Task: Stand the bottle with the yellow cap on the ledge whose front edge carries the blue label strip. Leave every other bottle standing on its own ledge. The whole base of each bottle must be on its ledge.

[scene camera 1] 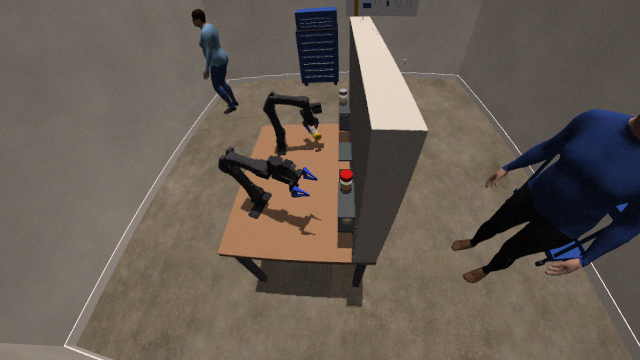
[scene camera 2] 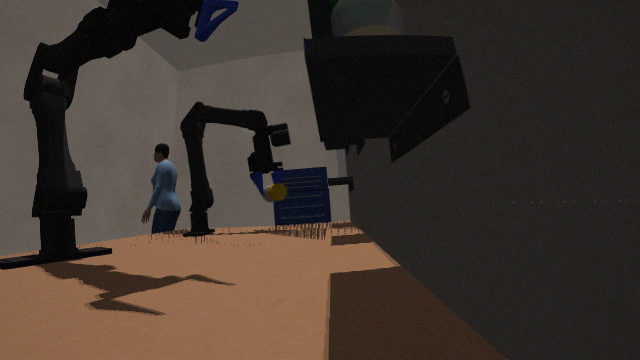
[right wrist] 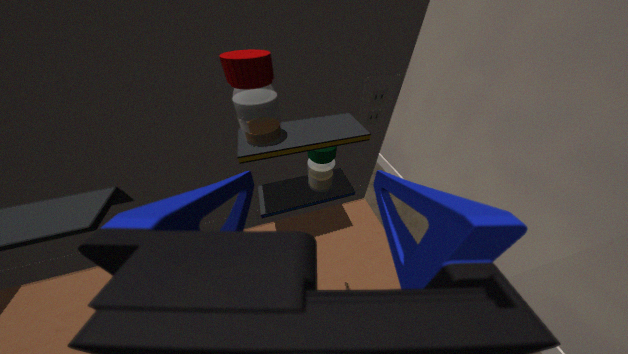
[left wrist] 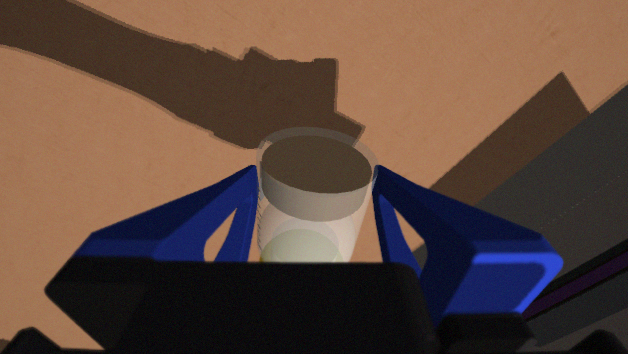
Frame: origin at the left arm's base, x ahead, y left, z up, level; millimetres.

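Where they show: left gripper, fingertip midpoint: (scene camera 1: 312, 131) (left wrist: 315, 176); right gripper, fingertip midpoint: (scene camera 1: 313, 187) (right wrist: 313, 177); left arm's base, link origin: (scene camera 1: 281, 146) (scene camera 2: 200, 233); right arm's base, link origin: (scene camera 1: 260, 204) (scene camera 2: 59, 258).
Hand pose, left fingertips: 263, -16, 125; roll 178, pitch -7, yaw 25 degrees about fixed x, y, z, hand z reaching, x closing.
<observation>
Things, the pixels of their top centre, and the offset from my left fingertips, as dx, dy, dz. "spot": a spot on its surface instead.
- yellow-capped bottle, top centre: (left wrist: 311, 275) (scene camera 2: 273, 184) (scene camera 1: 314, 130) +12, -38, +28
- blue-strip ledge, top centre: (scene camera 2: 363, 99) (right wrist: 305, 188) (scene camera 1: 345, 214) +92, -766, +34
- green-capped bottle, top centre: (right wrist: 322, 143) +92, -802, +139
- red-capped bottle, top centre: (right wrist: 245, 53) (scene camera 1: 346, 173) +103, -706, +279
- yellow-strip ledge, top centre: (right wrist: 302, 130) (scene camera 1: 346, 198) +92, -766, +174
- white-capped bottle, top centre: (scene camera 1: 343, 90) +244, +56, +279
- far ledge, top centre: (scene camera 1: 344, 105) +245, +20, +174
- middle ledge, top centre: (scene camera 2: 341, 133) (right wrist: 42, 216) (scene camera 1: 345, 150) +168, -373, +104
- purple strip, surface spot: (left wrist: 580, 285) spot: +199, -3, +29
The yellow-capped bottle (scene camera 1: 317, 135) (scene camera 2: 277, 192) (left wrist: 315, 200) is held tipped over above the table, its base facing the left wrist camera. My left gripper (scene camera 1: 313, 130) (left wrist: 315, 176) is shut on its clear body. My right gripper (scene camera 1: 312, 187) (right wrist: 313, 177) is open and empty, in front of the shelf wall. In the right wrist view, the blue-strip ledge (right wrist: 280, 202) is the lower one; a green-capped bottle (right wrist: 321, 170) stands upright towards its right end. Above it, a red-capped bottle (scene camera 1: 346, 179) (right wrist: 255, 105) stands on the yellow-strip ledge (right wrist: 325, 131).
A white-capped bottle (scene camera 1: 343, 96) stands on the far ledge (scene camera 1: 344, 108). A middle ledge (scene camera 1: 345, 151) juts from the wall panel (scene camera 1: 395, 175). A purple strip (left wrist: 580, 285) shows on a ledge edge in the left wrist view. Two people stand away from the table.
</observation>
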